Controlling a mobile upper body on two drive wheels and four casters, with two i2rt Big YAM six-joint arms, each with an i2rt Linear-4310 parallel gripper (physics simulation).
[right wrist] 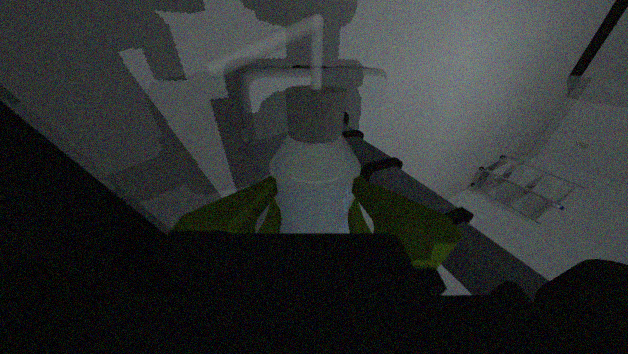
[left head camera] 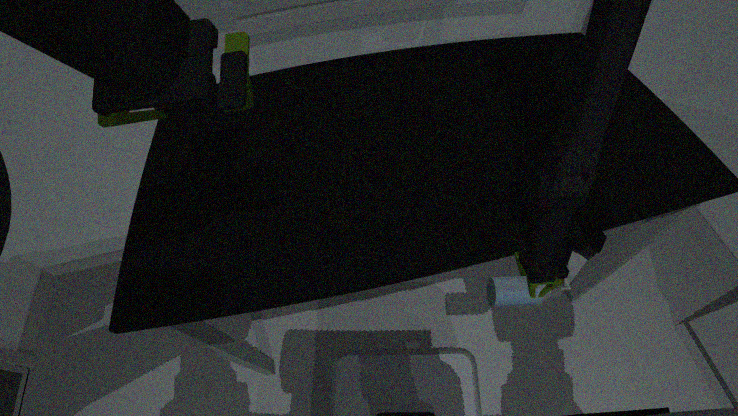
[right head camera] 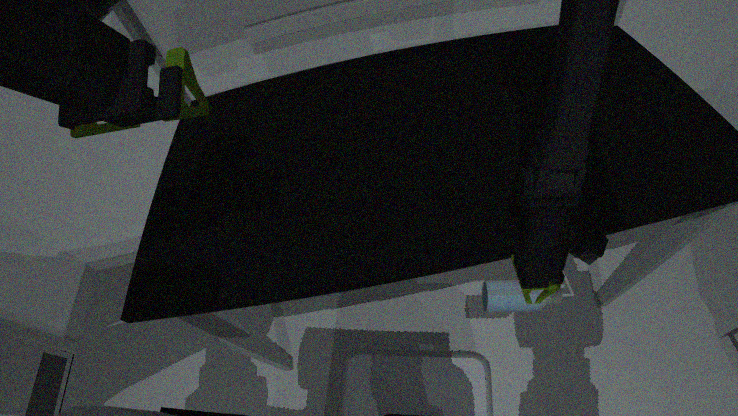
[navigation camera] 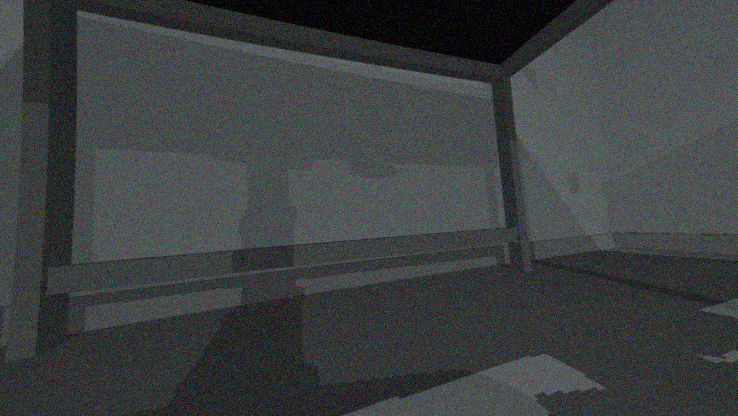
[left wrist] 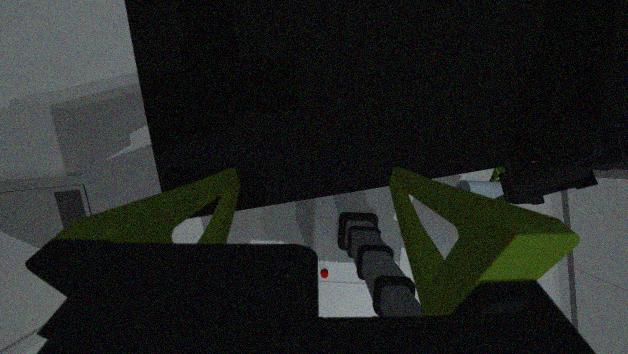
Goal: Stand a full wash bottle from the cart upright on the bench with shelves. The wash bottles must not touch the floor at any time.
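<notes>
The wash bottle is bluish with a pale cap and bent spout. My right gripper is shut on its body. In the head views the bottle lies sideways, base toward picture left, just off the near edge of the bench. The black bench top fills the middle; my right arm reaches across above it. My left gripper is open with nothing between its fingers, at the bench's far left in the head views. The cart does not show.
In the navigation camera the bench's leg and lower rail stand close in front, with the dark underside overhead. My base is at the bottom of the left head view. A vented door panel shows at lower left. The picture is dim.
</notes>
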